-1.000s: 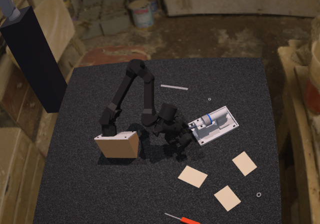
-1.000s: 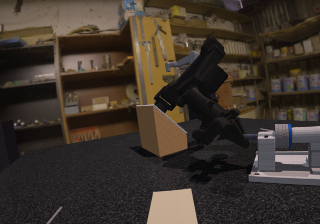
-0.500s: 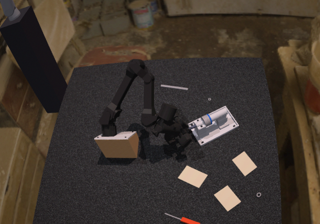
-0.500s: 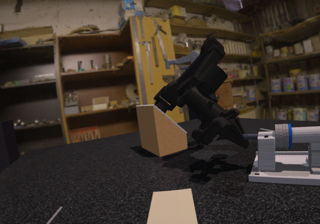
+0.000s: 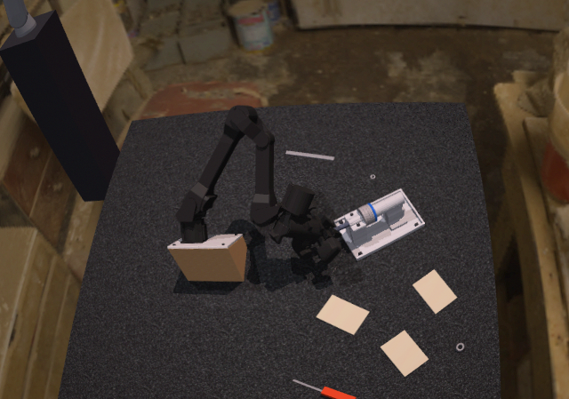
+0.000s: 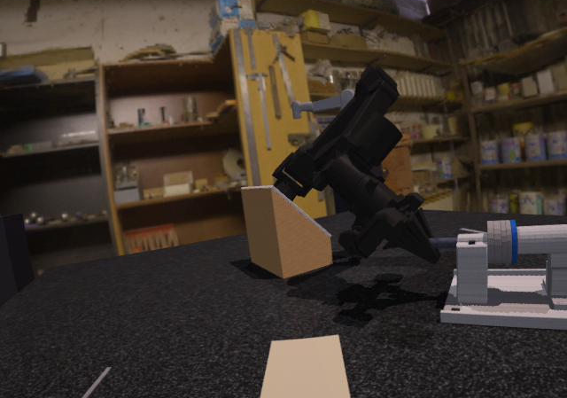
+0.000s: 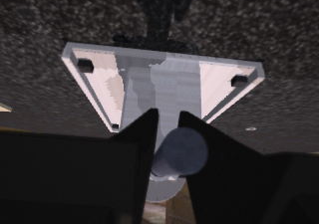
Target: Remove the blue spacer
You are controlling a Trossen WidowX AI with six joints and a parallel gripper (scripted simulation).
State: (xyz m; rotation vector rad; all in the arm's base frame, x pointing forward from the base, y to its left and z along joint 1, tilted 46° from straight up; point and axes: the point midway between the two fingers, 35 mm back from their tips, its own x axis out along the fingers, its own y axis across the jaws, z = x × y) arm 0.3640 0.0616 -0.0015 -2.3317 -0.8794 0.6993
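Now: the blue-grey shaft 40 mm ahead of my gripper tip, 20 mm to the left of it and 20 mm above it. Round my gripper tip: blue spacer (90 mm ahead, 40 mm to the left, 20 mm above).
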